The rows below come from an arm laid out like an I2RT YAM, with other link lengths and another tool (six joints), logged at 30 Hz.
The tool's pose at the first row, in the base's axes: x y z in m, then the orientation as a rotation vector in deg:
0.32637 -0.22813 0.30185 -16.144 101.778 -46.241
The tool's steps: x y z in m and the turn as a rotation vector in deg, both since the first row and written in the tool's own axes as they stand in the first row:
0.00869 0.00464 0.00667 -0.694 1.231 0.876
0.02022 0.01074 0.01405 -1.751 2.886 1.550
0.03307 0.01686 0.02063 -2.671 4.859 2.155
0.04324 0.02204 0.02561 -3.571 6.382 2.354
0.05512 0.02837 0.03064 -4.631 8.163 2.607
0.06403 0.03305 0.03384 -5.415 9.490 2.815
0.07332 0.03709 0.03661 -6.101 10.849 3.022
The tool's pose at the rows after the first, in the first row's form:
0.33022 -0.23208 0.29131 -15.361 103.247 -45.341
0.33399 -0.23679 0.27759 -14.841 105.264 -44.364
0.33655 -0.24193 0.26300 -14.166 107.511 -43.620
0.33843 -0.24565 0.25127 -14.011 109.327 -43.055
0.33998 -0.24950 0.23751 -13.811 111.450 -42.358
0.34060 -0.25222 0.22732 -13.636 113.027 -41.816
0.34056 -0.25545 0.21733 -13.380 114.590 -41.363

